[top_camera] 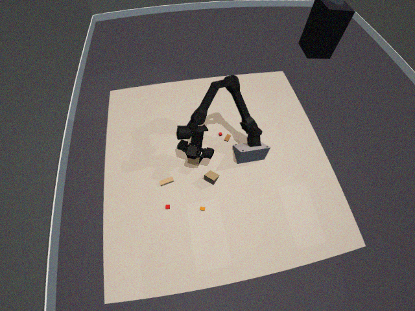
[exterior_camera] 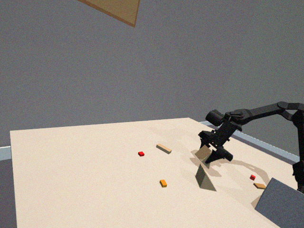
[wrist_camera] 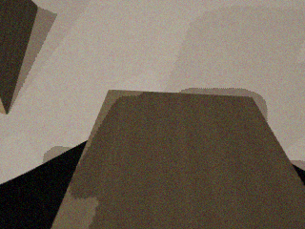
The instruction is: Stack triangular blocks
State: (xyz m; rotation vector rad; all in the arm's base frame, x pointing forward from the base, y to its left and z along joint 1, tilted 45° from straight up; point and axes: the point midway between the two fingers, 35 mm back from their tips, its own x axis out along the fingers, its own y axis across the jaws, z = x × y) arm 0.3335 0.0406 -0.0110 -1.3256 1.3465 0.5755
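Right now the red cube is 18 cm to the right of my gripper tip, 17 cm behind it and 2 cm below it. From my gripper tip the other things lie so: small tan piece: 21 cm behind, 15 cm to the right, 3 cm below; then orange piece: 26 cm to the left, 3 cm below, 2 cm behind; then flat tan bar: 16 cm ahead, 9 cm to the left, 2 cm below.
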